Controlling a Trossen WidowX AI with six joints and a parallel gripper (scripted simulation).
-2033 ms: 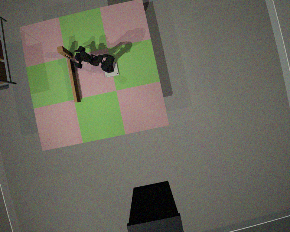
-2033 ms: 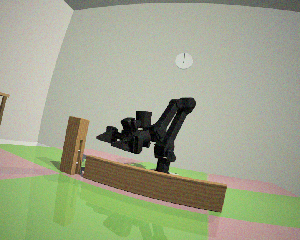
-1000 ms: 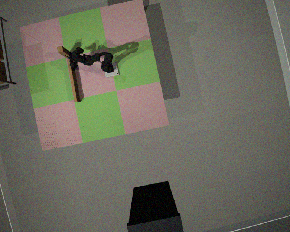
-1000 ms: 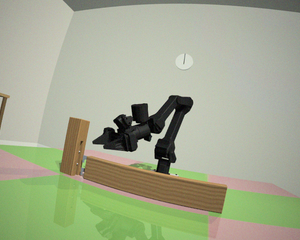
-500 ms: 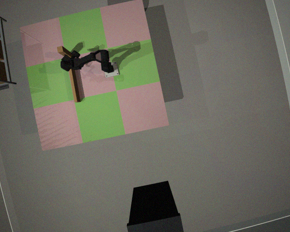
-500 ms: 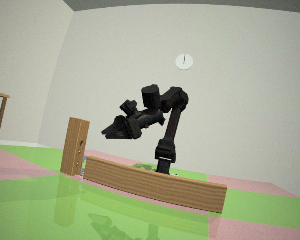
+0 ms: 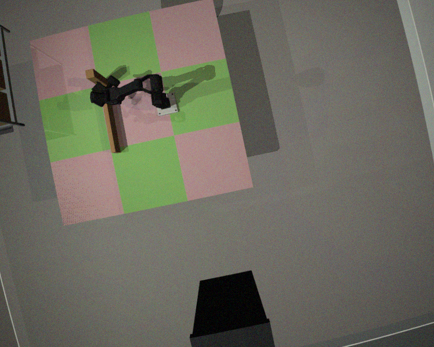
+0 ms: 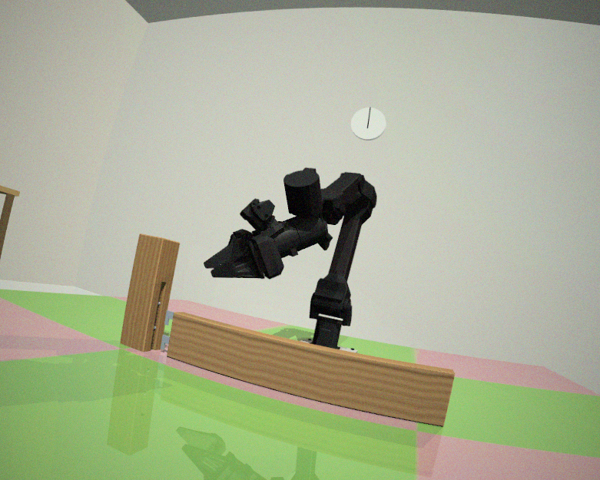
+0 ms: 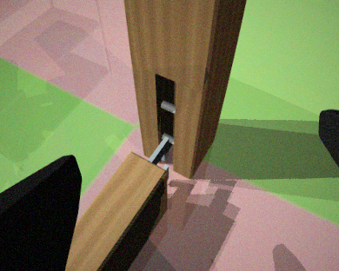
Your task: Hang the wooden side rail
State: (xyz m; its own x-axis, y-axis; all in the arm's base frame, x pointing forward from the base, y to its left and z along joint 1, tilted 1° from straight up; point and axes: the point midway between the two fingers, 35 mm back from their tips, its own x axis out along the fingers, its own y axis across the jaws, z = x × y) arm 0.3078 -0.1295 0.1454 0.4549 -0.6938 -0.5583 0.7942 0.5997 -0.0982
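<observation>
Now: the headboard post 70 mm to the right of my gripper tip, 50 mm below it and 40 mm ahead of it.
</observation>
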